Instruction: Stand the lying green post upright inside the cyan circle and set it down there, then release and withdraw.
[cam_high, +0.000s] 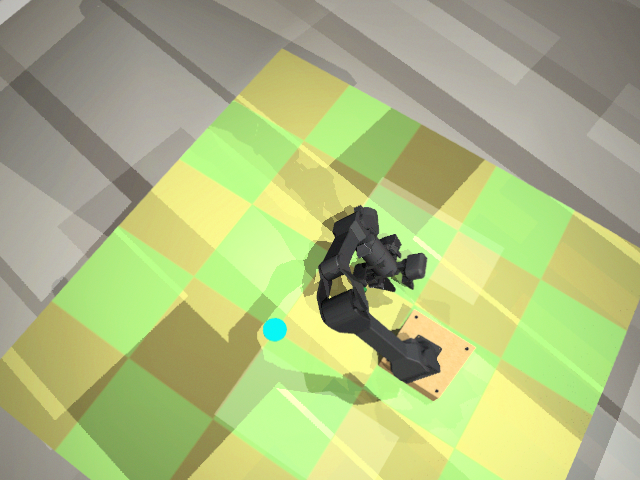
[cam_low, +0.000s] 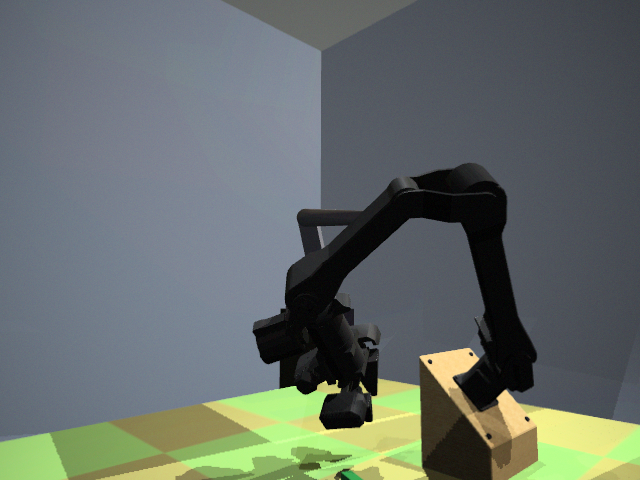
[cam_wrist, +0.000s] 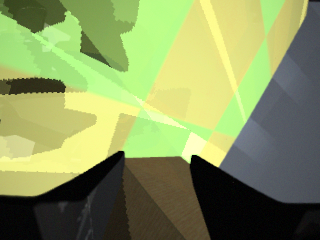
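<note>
Right now the green post is 10 cm ahead of my gripper tip, 5 cm to the left of it and 8 cm below it.
</note>
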